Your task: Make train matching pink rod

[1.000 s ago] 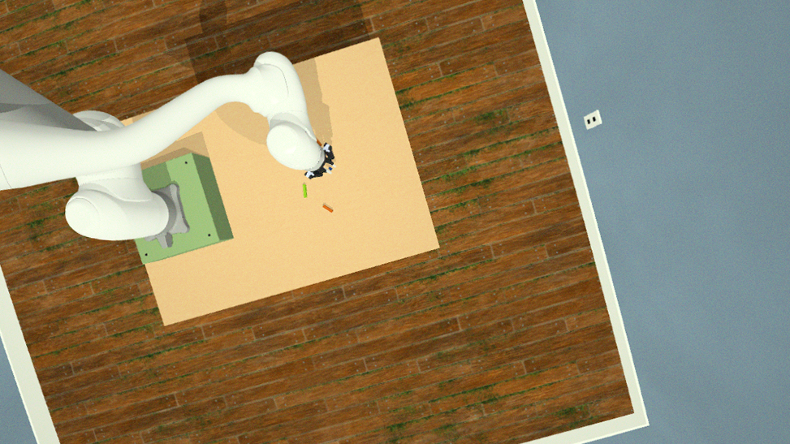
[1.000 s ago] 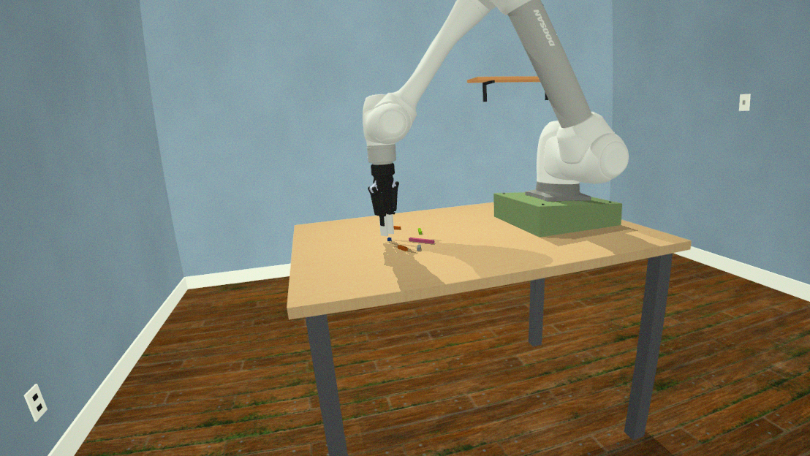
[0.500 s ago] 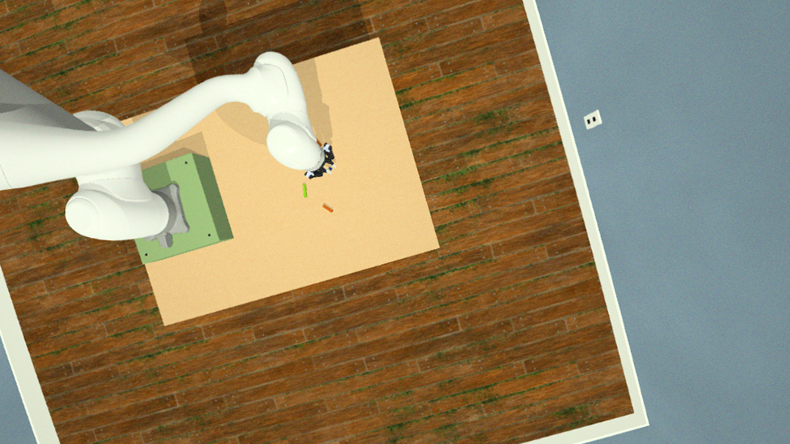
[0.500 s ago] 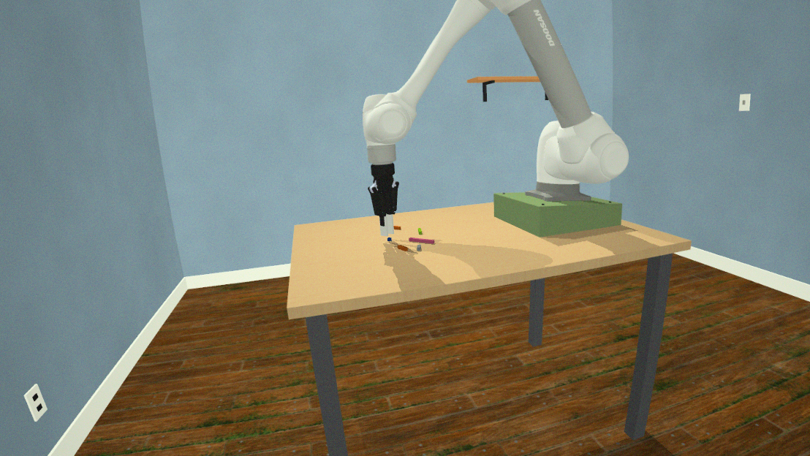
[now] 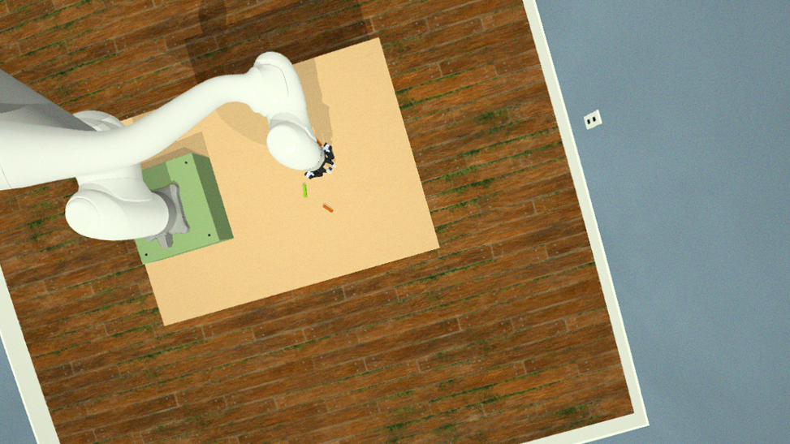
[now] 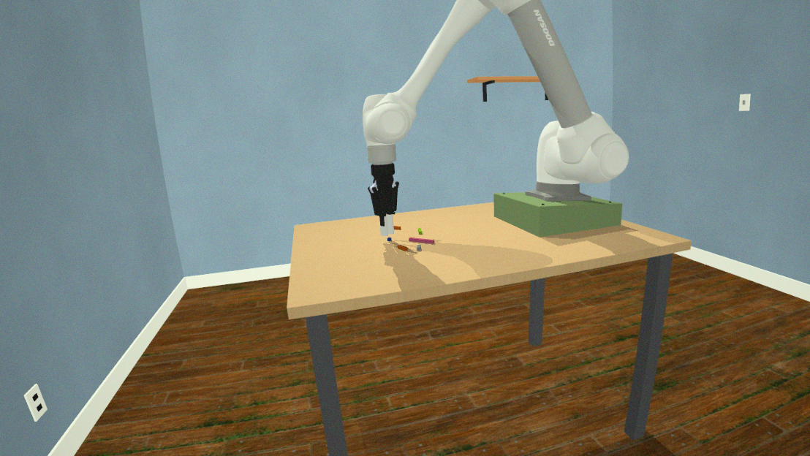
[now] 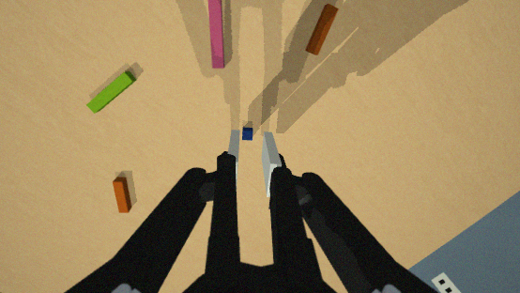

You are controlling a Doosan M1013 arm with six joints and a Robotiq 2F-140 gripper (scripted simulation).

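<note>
The blue rod is 1 cm behind my hand and 5 cm below it. Also, from my hand: lime rod: 12 cm behind, 6 cm to the right, 5 cm below; grey rod: 8 cm behind, 13 cm to the left, 5 cm below; pink rod: 10 cm behind, 6 cm to the left, 5 cm below.
</note>
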